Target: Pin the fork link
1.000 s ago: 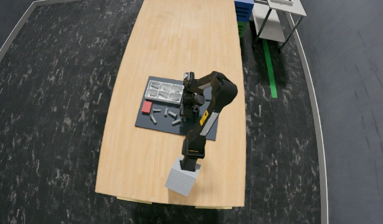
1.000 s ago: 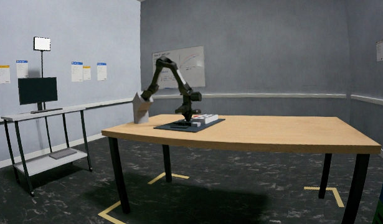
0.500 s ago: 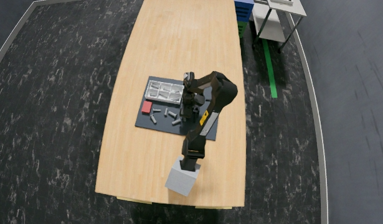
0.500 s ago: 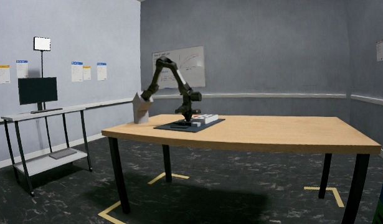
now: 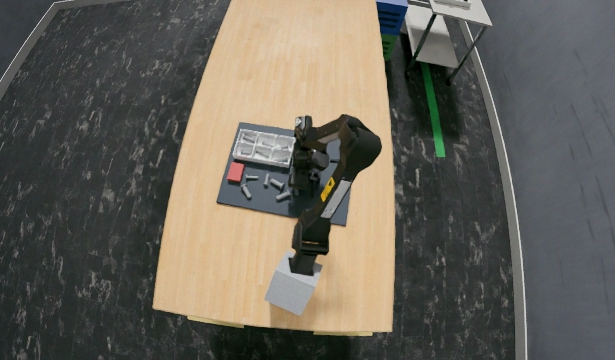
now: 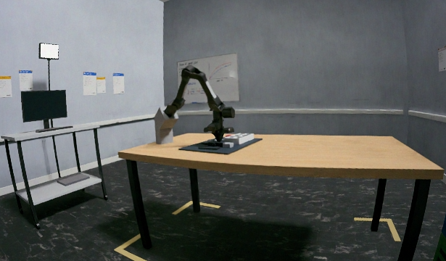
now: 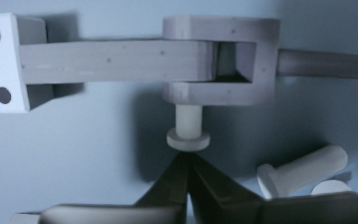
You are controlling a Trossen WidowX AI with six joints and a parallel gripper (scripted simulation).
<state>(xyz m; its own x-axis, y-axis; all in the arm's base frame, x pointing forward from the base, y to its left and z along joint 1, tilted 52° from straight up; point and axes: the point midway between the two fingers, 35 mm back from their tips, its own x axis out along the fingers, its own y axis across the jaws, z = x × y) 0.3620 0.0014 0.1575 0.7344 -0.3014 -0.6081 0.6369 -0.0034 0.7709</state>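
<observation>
Now: the eye plate 50 mm to the right of my hand and 30 mm below it. Round my hand: long dark bar 10 mm behind, 130 mm to the right, 30 mm below; then pin 60 mm behind, 30 mm to the left, 30 mm below; then dark mat 20 mm ahead, 40 mm to the left, 40 mm below.
</observation>
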